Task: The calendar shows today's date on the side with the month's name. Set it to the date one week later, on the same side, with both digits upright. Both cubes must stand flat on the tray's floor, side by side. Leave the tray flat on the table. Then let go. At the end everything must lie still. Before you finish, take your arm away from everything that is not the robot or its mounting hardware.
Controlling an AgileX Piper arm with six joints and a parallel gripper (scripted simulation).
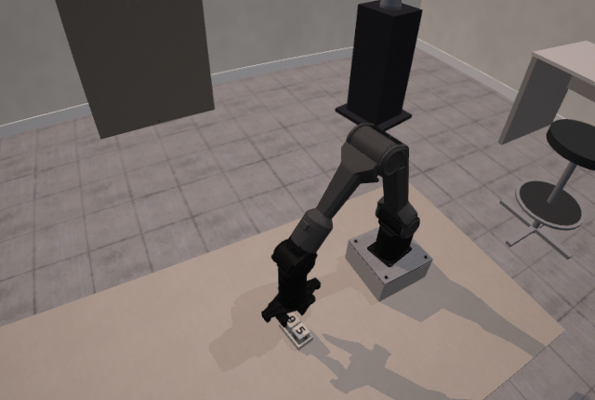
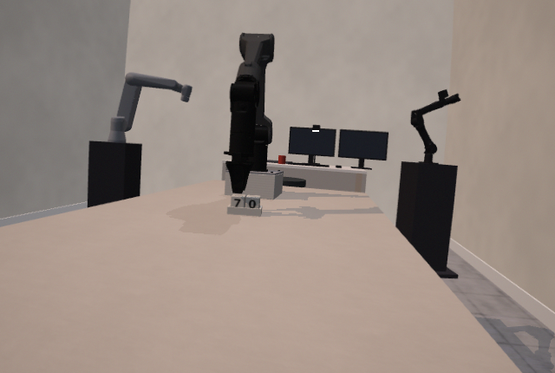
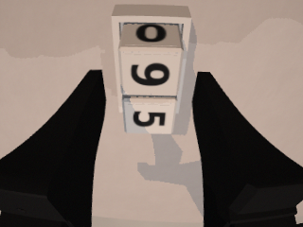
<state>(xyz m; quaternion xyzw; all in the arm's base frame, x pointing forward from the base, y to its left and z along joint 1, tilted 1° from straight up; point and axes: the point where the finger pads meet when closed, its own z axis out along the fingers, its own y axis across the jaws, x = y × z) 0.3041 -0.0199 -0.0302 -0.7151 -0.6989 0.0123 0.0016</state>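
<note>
The white number cube is 30 mm below my hand. From my hand the other things lie so: tray (20 mm to the left, 50 mm below).
</note>
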